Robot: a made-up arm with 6 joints.
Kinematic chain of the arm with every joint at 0, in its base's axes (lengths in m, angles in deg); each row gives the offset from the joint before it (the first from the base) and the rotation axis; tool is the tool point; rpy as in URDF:
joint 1: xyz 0 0 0.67 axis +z
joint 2: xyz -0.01 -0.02 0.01 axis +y
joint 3: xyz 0 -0.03 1.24 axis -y
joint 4: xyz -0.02 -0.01 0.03 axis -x
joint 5: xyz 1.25 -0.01 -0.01 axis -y
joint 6: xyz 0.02 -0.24 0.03 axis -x
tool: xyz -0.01 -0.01 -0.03 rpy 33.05 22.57 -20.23
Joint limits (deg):
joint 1: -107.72..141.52
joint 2: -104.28..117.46
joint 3: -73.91..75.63
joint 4: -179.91..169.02
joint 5: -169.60..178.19
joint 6: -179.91..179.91
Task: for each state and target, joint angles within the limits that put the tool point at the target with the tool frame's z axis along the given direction. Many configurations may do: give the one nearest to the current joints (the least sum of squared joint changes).
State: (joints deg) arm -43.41 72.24 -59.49 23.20 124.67 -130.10
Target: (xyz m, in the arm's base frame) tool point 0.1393 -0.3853 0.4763 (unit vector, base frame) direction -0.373 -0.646 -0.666
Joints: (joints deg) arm -27.88 47.17 -71.96 -7.98 114.87 -96.66
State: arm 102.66 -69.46 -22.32 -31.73 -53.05 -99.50
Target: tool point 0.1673 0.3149 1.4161 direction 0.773 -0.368 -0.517
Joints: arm 110.64 -54.54 -51.89 -15.59 -73.29 -96.15
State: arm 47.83 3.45 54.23 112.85 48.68 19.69
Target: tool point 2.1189 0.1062 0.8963 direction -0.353 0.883 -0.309
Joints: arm -0.06 52.68 16.38 128.00 12.59 28.27
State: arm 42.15 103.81 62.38 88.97 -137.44 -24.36
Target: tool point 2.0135 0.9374 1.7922 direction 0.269 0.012 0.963
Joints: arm 25.11 61.39 73.13 106.68 -117.37 -17.32
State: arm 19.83 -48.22 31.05 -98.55 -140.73 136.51
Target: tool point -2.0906 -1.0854 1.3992 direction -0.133 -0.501 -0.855
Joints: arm 30.44 -86.39 71.37 -120.74 -129.99 122.02
